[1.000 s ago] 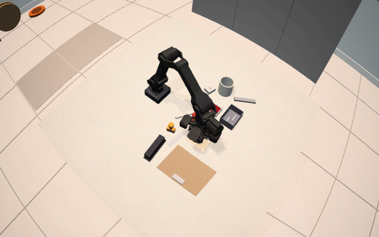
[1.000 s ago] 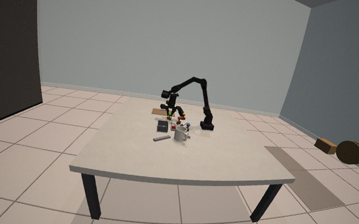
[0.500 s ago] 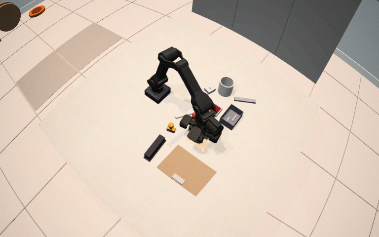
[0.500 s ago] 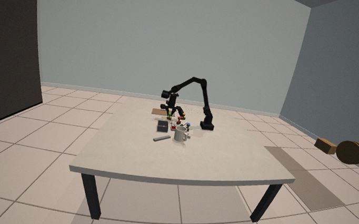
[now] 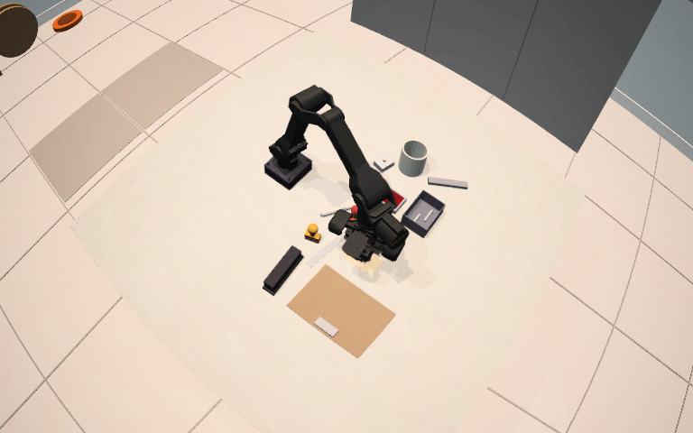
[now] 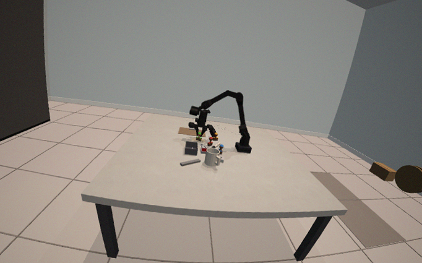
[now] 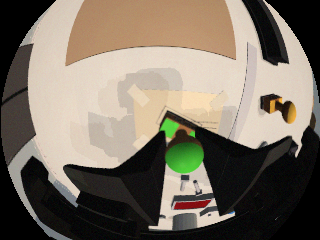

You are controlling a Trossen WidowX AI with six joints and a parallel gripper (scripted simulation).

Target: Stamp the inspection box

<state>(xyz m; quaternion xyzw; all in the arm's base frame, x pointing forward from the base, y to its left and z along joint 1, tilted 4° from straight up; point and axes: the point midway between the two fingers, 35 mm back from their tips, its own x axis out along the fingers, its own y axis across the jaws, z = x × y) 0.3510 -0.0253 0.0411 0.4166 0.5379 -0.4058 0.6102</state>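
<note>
Right now the green-knobbed stamp is 10 mm below my gripper tip. Also, from my gripper tip: cream card: 30 mm below; red-knobbed stamp: 100 mm behind, 60 mm to the left, 10 mm below; ruler: 80 mm behind, 50 mm to the right, 30 mm below.
</note>
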